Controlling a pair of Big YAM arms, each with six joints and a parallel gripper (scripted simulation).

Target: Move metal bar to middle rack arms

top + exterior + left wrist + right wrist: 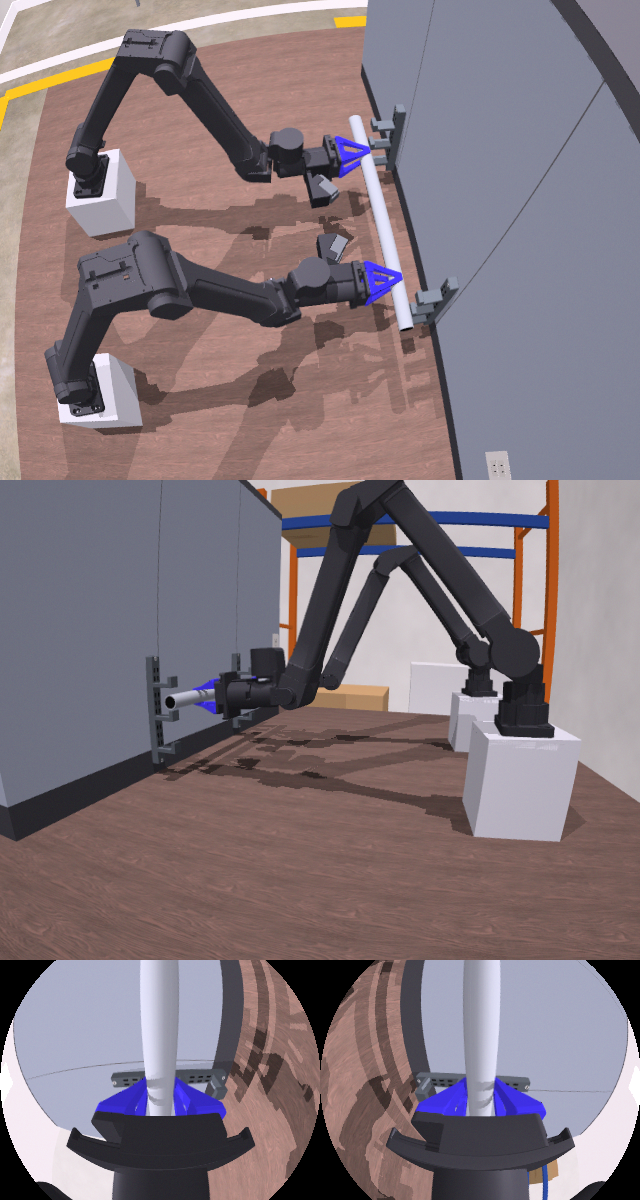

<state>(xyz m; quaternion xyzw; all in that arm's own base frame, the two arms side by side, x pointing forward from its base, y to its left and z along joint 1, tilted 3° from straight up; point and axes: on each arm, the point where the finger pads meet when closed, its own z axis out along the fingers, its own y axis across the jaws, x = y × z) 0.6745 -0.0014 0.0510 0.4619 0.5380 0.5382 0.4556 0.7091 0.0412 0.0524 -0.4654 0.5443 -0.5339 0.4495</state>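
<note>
My right gripper is now 150 mm to the right of the metal bar and 10 mm past it. Round my right hand: grey wall panel 270 mm above, 240 mm ahead, 130 mm to the left.
The metal bar is 150 mm to the right of my left hand and 10 mm ahead of it. From my left hand the other things lie so: grey wall panel 270 mm above, 250 mm ahead, 170 mm to the right.
</note>
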